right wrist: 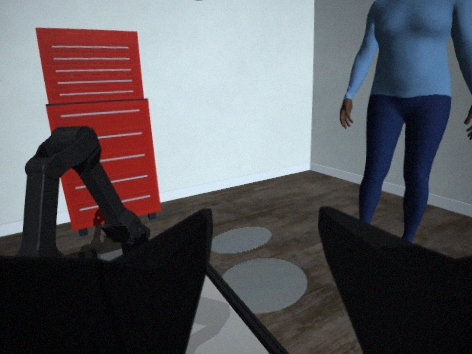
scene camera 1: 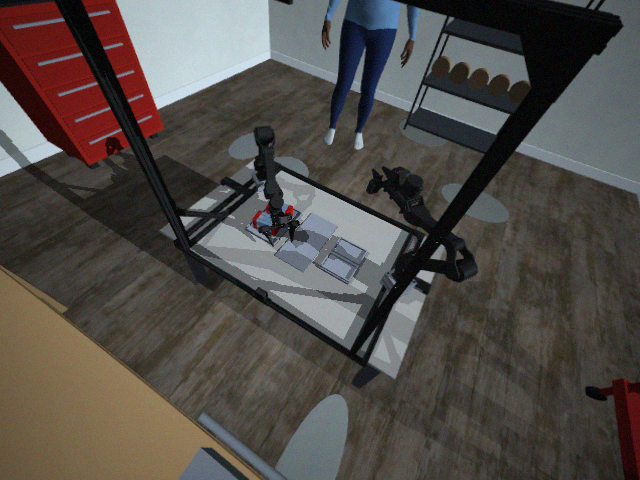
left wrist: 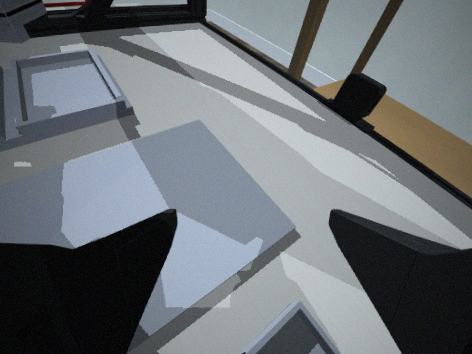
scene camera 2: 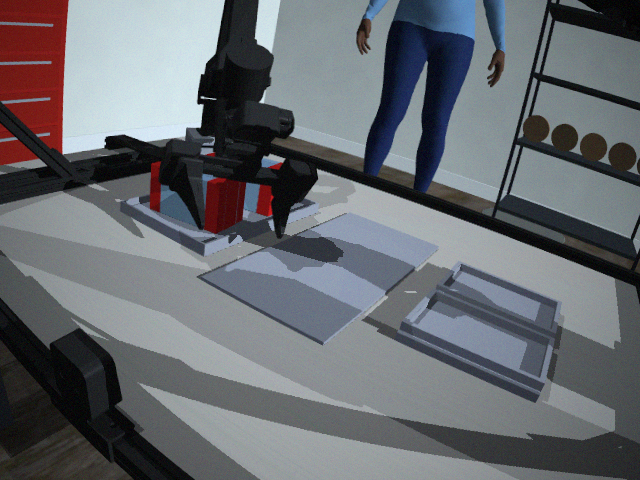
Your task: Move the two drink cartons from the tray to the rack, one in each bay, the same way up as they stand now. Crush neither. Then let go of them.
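Pixels of known places: left gripper, fingertip midpoint: (scene camera 1: 282,244) (left wrist: 253,216) (scene camera 2: 242,232); right gripper, fingertip midpoint: (right wrist: 265,218) (scene camera 1: 377,168); left arm's base at its link origin: (scene camera 1: 262,176) (scene camera 2: 213,133).
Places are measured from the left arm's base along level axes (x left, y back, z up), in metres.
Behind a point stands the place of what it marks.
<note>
Two blue cartons with red ends stand side by side on a grey tray (scene camera 1: 256,234) @(z -0.043, x -0.161, y -0.344 m) (scene camera 2: 165,227) @(z -0.044, x -0.147, y -0.373 m) (left wrist: 298,306) @(z -0.040, x -0.106, y -0.431 m). The near carton (scene camera 1: 263,222) @(z 0.016, x -0.118, y -0.333 m) (scene camera 2: 175,206) @(z -0.032, x -0.127, y -0.330 m) and the far carton (scene camera 2: 252,198) @(z -0.028, x -0.009, y -0.308 m) are partly hidden by the left arm. My left gripper (scene camera 1: 282,241) @(z -0.006, x -0.077, y -0.475 m) (scene camera 2: 240,231) @(z -0.006, x -0.077, y -0.475 m) (left wrist: 253,216) @(z -0.006, x -0.077, y -0.475 m) is wide open and empty, pointing down by the tray's right edge; its left finger overlaps the near carton in scene camera 2. The grey two-bay rack (scene camera 1: 334,274) @(z -0.041, x 0.085, y -0.697 m) (scene camera 2: 467,361) @(z -0.046, x 0.082, y -0.695 m) (left wrist: 75,116) @(z -0.040, x 0.086, y -0.602 m) has both bays empty. My right gripper (scene camera 1: 373,179) @(z 0.361, x 0.317, y -0.512 m) (right wrist: 265,218) @(z 0.361, x 0.317, y -0.512 m) is half open, empty, raised beyond the table's far edge.
A flat grey panel (scene camera 1: 310,242) (scene camera 2: 320,279) (left wrist: 225,185) lies between tray and rack. Black frame bars edge the table, with a small black block (scene camera 2: 85,372) @(z -0.004, x -0.248, y -0.686 m) (left wrist: 361,97) @(z -0.018, x -0.244, y -0.649 m) on the near bar. A person (scene camera 1: 361,67) (scene camera 2: 423,77) (right wrist: 410,125) stands behind the table.
</note>
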